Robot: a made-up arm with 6 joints. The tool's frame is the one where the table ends. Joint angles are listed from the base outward.
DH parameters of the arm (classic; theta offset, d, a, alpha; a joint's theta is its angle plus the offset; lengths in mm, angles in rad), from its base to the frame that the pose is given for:
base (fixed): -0.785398 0 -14.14 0
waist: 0.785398 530 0 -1.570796
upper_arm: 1.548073 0 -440.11 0
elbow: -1.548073 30 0 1.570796
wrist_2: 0 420 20 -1.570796
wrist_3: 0 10 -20 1.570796
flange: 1.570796 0 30 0
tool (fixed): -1.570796 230 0 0
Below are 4 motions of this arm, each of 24 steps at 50 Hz.
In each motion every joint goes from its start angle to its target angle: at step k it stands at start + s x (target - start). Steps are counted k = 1, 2, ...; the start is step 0. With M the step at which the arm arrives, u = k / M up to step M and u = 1 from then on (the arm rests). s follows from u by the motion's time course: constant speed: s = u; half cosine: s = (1 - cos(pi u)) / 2; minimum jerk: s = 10 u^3 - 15 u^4 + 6 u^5.
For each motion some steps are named. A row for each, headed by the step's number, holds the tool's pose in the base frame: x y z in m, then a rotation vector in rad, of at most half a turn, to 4 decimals.
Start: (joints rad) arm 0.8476 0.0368 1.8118 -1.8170 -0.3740 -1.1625
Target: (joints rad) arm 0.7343 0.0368 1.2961 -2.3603 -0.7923 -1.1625
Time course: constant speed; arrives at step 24
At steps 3, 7, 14, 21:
3: 0.3386 0.5249 0.7952 -1.7827 -1.0347 -1.1001
7: 0.3447 0.5281 0.8382 -1.7062 -1.1464 -1.1577
14: 0.3531 0.5237 0.9085 -1.5956 -1.3417 -1.2582
21: 0.3601 0.5076 0.9722 -1.5185 -1.5342 -1.3578

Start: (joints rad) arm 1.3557 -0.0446 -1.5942 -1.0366 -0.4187 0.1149
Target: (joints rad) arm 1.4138 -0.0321 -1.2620 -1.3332 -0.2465 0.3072
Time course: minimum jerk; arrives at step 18
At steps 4, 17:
4: -0.2733 -0.5985 0.9325 1.5077 -0.9909 0.0134
17: -0.2089 -0.5962 1.1643 1.1933 -0.6571 0.1699

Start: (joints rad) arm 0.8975 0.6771 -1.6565 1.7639 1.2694 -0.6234
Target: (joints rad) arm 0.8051 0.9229 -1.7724 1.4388 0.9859 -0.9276
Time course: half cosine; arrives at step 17
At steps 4, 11, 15, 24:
4: -0.3172 0.0430 1.0985 -1.2590 -0.9472 0.9612
11: -0.2629 0.1088 1.1455 -0.9534 -0.8445 0.8481
15: -0.2351 0.1318 1.1609 -0.8348 -0.7984 0.7771
24: -0.2310 0.1348 1.1628 -0.8187 -0.7919 0.7662

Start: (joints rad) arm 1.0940 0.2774 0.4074 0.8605 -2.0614 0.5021
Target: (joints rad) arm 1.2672 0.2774 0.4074 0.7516 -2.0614 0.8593
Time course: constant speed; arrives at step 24
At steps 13, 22, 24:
13: 0.1174 0.1518 1.2578 1.3260 -1.2242 1.6012
22: 0.1027 0.1591 1.2564 1.2739 -1.3282 1.7411
24: 0.0995 0.1606 1.2561 1.2618 -1.3519 1.7719

